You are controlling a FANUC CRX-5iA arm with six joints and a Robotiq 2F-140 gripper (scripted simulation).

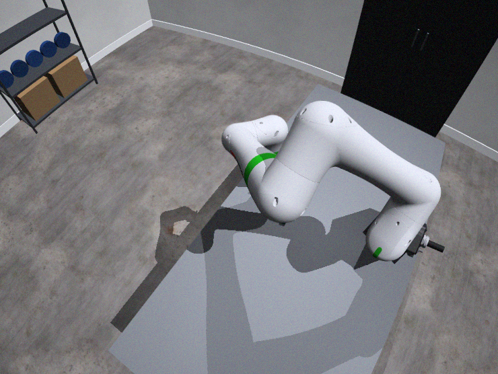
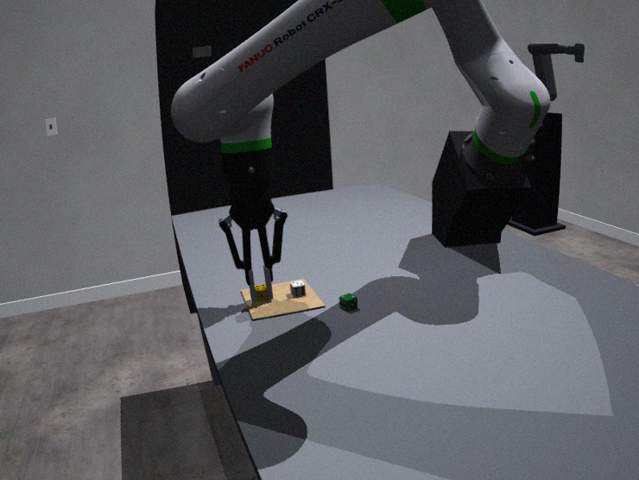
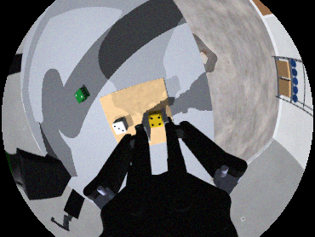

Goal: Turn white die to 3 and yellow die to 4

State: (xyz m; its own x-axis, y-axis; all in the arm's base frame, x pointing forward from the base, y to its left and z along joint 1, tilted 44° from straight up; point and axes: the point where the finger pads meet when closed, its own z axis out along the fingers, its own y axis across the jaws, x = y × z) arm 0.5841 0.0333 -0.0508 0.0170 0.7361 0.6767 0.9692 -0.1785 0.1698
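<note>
Right now the yellow die is 20 mm below my hand. From my hand the other things lie so: white die (70 mm behind, 30 mm below); tan mat (40 mm behind, 40 mm below); green die (150 mm behind, 90 mm to the left, 30 mm below).
</note>
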